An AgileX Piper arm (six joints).
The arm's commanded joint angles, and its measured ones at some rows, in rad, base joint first. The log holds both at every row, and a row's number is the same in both.
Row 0, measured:
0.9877, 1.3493, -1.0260, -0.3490, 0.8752, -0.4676
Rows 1 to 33, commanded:
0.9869, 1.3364, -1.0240, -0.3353, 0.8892, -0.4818
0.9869, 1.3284, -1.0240, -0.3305, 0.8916, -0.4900
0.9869, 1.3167, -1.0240, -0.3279, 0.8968, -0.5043
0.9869, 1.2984, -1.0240, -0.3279, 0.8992, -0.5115
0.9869, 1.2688, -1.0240, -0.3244, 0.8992, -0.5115
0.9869, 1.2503, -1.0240, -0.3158, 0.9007, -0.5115
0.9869, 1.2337, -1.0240, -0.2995, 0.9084, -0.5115
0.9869, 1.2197, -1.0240, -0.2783, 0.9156, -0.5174
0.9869, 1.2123, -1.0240, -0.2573, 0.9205, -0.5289
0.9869, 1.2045, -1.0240, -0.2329, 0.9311, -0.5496
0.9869, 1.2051, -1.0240, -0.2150, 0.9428, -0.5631
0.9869, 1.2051, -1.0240, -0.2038, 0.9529, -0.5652
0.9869, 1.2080, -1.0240, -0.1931, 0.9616, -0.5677
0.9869, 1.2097, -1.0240, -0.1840, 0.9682, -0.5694
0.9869, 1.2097, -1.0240, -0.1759, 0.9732, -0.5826
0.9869, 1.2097, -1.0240, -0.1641, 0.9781, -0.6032
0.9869, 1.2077, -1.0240, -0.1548, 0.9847, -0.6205
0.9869, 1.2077, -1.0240, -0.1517, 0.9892, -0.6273
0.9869, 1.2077, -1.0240, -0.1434, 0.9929, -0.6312
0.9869, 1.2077, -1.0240, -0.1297, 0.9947, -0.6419
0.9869, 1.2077, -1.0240, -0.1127, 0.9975, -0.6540
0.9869, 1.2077, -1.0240, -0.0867, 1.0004, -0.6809
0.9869, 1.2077, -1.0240, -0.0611, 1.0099, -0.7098
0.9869, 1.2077, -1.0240, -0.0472, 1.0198, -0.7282
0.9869, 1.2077, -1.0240, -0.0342, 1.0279, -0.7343
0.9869, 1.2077, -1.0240, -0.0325, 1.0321, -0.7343
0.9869, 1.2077, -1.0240, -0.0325, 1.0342, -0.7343
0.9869, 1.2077, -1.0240, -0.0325, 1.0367, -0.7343
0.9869, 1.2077, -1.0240, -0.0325, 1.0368, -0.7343
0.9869, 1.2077, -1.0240, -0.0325, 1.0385, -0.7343
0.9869, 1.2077, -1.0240, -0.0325, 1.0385, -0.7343
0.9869, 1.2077, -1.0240, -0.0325, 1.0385, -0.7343
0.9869, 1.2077, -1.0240, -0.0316, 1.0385, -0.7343
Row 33, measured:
0.9877, 1.2239, -1.0140, -0.0548, 1.0369, -0.7194
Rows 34 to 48, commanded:
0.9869, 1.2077, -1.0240, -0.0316, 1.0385, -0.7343
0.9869, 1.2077, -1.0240, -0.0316, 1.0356, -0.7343
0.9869, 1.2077, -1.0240, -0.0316, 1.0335, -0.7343
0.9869, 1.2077, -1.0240, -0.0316, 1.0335, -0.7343
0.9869, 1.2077, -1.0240, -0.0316, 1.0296, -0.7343
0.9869, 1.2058, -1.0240, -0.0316, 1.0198, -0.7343
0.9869, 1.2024, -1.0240, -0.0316, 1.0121, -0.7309
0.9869, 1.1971, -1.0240, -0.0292, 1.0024, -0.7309
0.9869, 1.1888, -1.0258, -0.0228, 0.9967, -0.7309
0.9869, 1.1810, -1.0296, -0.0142, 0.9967, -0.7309
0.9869, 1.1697, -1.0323, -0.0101, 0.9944, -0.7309
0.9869, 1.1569, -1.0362, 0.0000, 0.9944, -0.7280
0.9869, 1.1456, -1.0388, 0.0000, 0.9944, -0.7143
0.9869, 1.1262, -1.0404, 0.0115, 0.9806, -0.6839
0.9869, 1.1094, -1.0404, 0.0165, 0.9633, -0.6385
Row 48, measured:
0.9877, 1.1669, -1.0271, -0.0092, 0.9998, -0.7206
